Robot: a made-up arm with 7 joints.
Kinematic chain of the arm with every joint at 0, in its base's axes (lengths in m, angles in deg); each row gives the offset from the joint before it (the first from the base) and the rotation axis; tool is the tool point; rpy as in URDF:
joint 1: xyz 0 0 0.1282 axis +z
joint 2: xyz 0 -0.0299 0.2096 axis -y
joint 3: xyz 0 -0.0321 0.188 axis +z
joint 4: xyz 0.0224 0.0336 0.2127 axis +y
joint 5: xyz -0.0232 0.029 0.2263 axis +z
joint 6: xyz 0 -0.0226 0.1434 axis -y
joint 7: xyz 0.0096 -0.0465 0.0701 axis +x
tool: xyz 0 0 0 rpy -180 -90 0
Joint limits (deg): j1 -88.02..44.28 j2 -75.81..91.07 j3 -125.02..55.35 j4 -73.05..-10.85 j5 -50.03..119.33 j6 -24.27..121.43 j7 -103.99..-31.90
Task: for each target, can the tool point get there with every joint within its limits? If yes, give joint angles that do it. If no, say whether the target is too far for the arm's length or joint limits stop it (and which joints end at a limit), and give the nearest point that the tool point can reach.
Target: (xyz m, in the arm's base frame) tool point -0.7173 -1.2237 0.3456
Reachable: no: too far | nearest point -0.4743 -0.6929 0.3425 | short by 0.584 m
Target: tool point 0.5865 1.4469 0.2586
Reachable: no: too far | nearest point 0.1486 0.7784 0.3055 | short by 0.801 m
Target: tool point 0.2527 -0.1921 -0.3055
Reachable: no: joint limits stop it (at a limit: joint 2, joint 3, joint 4, joint 5) | nearest point 0.3959 -0.3009 0.1675 | short by 0.506 m
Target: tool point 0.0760 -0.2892 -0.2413
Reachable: no: joint limits stop it (at a limit: joint 1, joint 2, joint 4, joint 5) | nearest point -0.1519 -0.4180 -0.0513 | short by 0.323 m
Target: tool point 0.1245 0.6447 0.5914
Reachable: yes | joints -75.51 66.45 -89.27 -57.13 20.52 3.17 -60.21
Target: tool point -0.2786 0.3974 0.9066
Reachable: yes | joints -45.36 35.11 -76.94 -19.02 26.08 90.48 -97.15
